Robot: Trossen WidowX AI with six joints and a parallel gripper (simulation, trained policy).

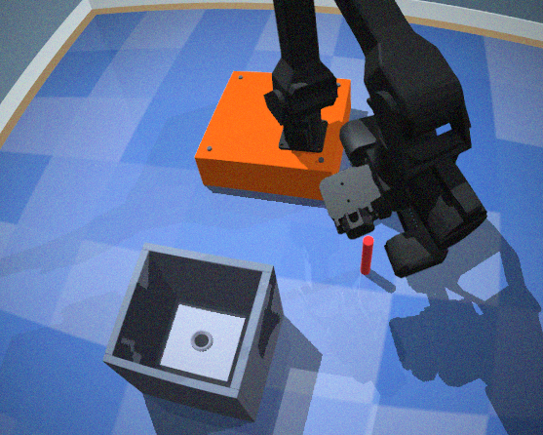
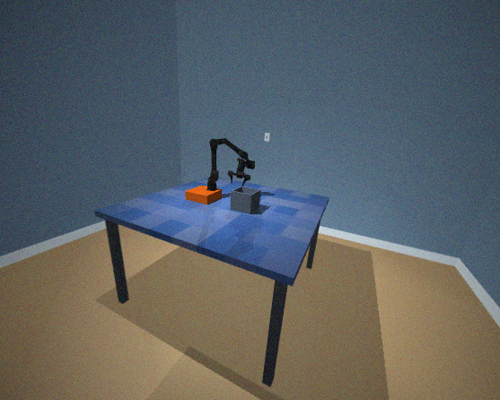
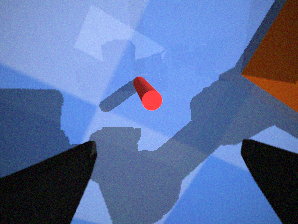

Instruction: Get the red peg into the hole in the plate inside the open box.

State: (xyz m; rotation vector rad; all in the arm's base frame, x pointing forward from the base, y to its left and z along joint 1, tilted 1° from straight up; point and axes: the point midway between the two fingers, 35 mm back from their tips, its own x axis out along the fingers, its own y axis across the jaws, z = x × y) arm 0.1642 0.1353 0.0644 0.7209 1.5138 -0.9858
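The red peg lies 20 mm ahead of my gripper tip, 20 mm to the right of it and 60 mm below it. Round my gripper tip: plate: 180 mm ahead, 200 mm to the right, 60 mm below.
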